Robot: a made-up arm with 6 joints.
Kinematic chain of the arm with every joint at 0, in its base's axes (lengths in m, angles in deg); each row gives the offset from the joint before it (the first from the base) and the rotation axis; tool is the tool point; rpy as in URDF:
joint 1: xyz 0 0 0.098 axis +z
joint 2: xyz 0 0 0 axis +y
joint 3: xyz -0.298 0 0.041 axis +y
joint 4: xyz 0.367 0 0.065 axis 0.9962 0 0.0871
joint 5: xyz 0 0 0 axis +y
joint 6: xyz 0.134 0 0.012 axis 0.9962 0 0.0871
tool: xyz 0 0 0 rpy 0 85 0
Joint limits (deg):
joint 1: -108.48..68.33
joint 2: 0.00..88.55
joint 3: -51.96..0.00
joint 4: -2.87..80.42
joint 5: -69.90..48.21
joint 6: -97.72..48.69
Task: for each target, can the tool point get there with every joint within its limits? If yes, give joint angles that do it. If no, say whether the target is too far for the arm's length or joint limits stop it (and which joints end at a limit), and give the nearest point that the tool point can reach.
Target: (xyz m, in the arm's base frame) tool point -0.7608 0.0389 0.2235
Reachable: no: joint limits stop it (at a limit: joint 1, joint 4, joint 5) | nearest point -0.1830 -0.1542 0.2235 | short by 0.609 m
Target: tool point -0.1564 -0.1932 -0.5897
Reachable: no: joint limits stop it (at a limit: joint 1, joint 2, joint 3) | nearest point -0.0598 -0.1213 -0.0990 | short by 0.505 m
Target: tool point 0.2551 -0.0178 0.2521
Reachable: yes | joints 4.69 30.64 -9.37 28.07 -37.40 -14.20
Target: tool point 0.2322 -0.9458 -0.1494
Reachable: no: too far | nearest point 0.1125 -0.4584 0.1421 | short by 0.580 m
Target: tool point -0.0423 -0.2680 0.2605
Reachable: yes | joints -92.02 36.10 -12.46 22.58 -39.27 10.13
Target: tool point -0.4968 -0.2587 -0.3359
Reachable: no: joint limits stop it (at a limit: joint 1, joint 2, joint 4) | nearest point -0.1615 -0.2066 -0.0269 | short by 0.459 m
